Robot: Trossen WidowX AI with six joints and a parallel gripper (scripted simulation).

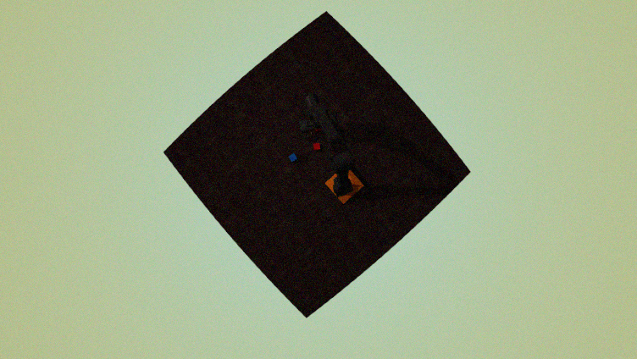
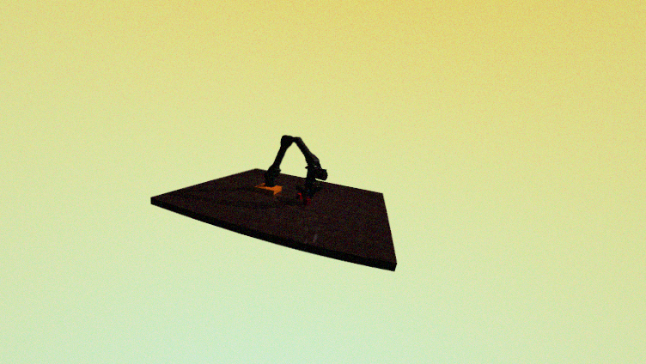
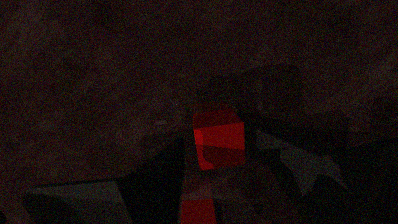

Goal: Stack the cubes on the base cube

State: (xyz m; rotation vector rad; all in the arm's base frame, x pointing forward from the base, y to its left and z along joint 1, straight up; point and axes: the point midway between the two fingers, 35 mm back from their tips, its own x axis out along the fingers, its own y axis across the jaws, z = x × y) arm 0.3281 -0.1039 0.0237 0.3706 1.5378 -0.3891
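The blue cube is 20 cm to the left of my gripper tip and 4 cm behind it.
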